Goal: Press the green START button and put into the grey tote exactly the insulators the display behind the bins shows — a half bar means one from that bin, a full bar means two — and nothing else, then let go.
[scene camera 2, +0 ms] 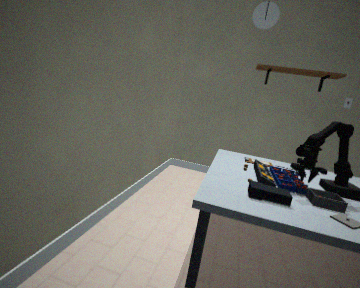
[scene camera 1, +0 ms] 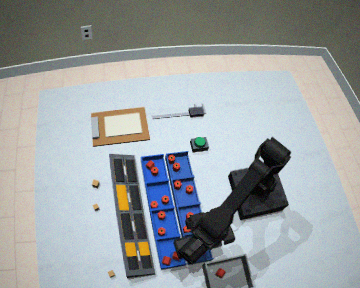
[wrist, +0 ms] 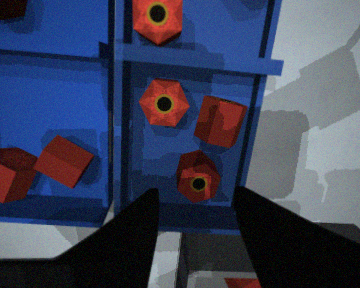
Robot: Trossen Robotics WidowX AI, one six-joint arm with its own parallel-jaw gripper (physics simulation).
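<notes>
I can see a black box (scene camera 2: 256,190), and my own gripper (wrist: 196,196) is in sight as well.
</notes>
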